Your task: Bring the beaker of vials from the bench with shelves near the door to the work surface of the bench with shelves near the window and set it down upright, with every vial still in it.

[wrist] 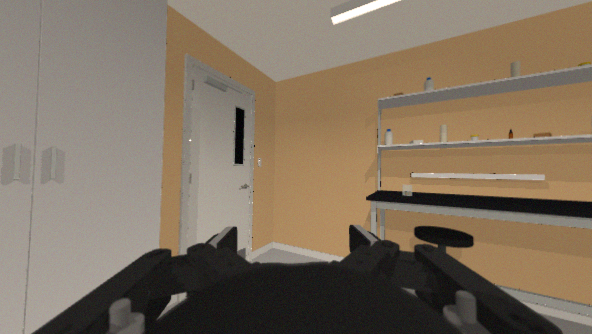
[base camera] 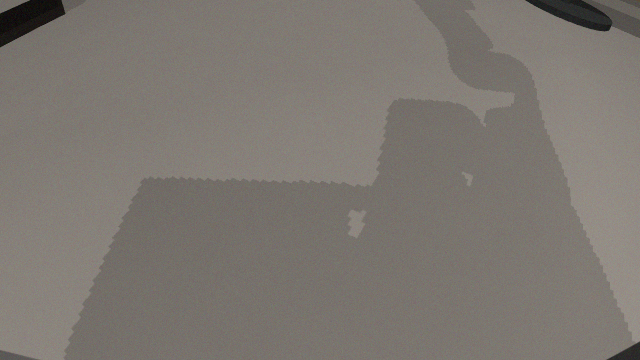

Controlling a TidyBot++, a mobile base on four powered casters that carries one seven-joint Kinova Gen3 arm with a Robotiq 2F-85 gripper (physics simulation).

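Note:
A bench with shelves (wrist: 450, 202) stands against the orange wall at the right of the wrist view, with the door to its left. A small, pale, see-through container (wrist: 407, 190), which looks like the beaker, stands upright near the left end of its black top; vials inside it are too small to make out. My gripper (wrist: 293, 238) is open and empty, far from the bench. The bench near the window cannot be told in these views.
A black round stool (wrist: 443, 236) stands in front of the bench. A tall grey cabinet (wrist: 100, 125) is at the left, beside the white door (wrist: 217, 150). Bottles stand on the shelves. In the base view, a dark rounded edge (base camera: 575, 14) and a dark block (base camera: 30, 20) show at the top corners.

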